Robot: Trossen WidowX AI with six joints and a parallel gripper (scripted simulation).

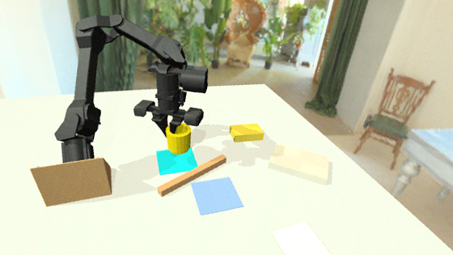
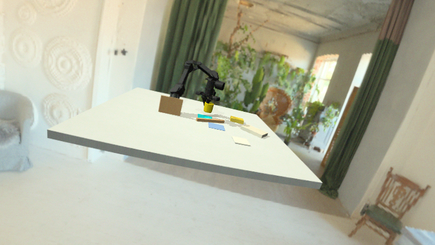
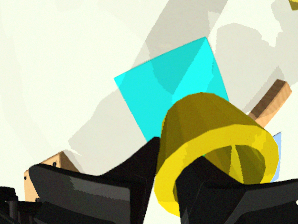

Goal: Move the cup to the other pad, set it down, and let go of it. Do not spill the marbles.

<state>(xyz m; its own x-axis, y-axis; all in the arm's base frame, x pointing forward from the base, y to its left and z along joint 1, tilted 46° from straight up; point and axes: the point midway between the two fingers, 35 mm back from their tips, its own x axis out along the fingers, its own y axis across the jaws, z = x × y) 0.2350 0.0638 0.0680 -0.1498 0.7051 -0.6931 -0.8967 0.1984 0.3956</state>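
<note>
My gripper tip is 2 cm short of the cyan pad and 9 cm above it. Also, from my gripper tip: yellow cup (2 cm ahead, 1 cm to the right); wooden bar (6 cm ahead, 8 cm to the right, 8 cm below); light blue pad (11 cm ahead, 16 cm to the right, 9 cm below).
</note>
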